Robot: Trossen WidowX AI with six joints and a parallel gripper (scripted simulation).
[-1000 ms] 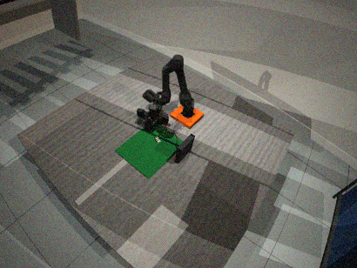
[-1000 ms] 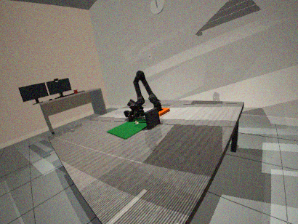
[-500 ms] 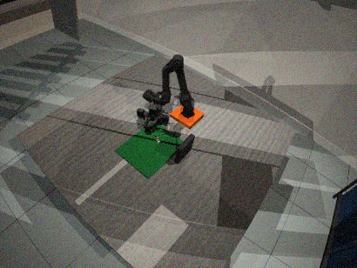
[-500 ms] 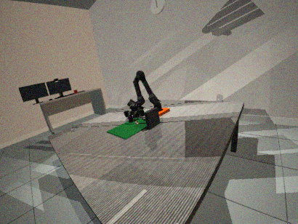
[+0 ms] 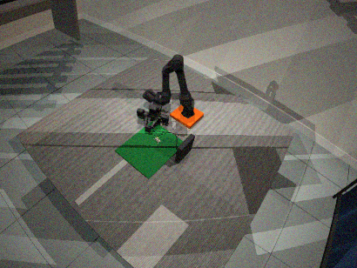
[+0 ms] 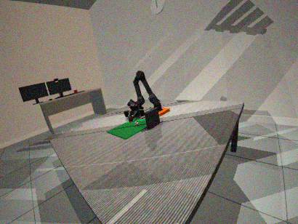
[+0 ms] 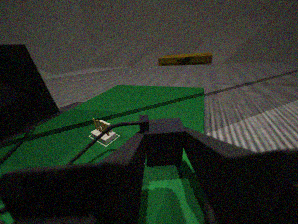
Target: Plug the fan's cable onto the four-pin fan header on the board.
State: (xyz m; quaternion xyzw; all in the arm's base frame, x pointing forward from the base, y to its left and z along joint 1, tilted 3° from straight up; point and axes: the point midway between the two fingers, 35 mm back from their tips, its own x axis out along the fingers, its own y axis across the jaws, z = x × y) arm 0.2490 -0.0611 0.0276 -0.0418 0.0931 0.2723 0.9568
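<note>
The dark plug lies 1 cm below my gripper tip. From my gripper tip the other things lie so: pale four-pin header: 8 cm to the left, 3 cm below; then green board: 5 cm ahead, 9 cm to the left, 5 cm below; then dark fan: 4 cm behind, 23 cm to the left, 3 cm above.
</note>
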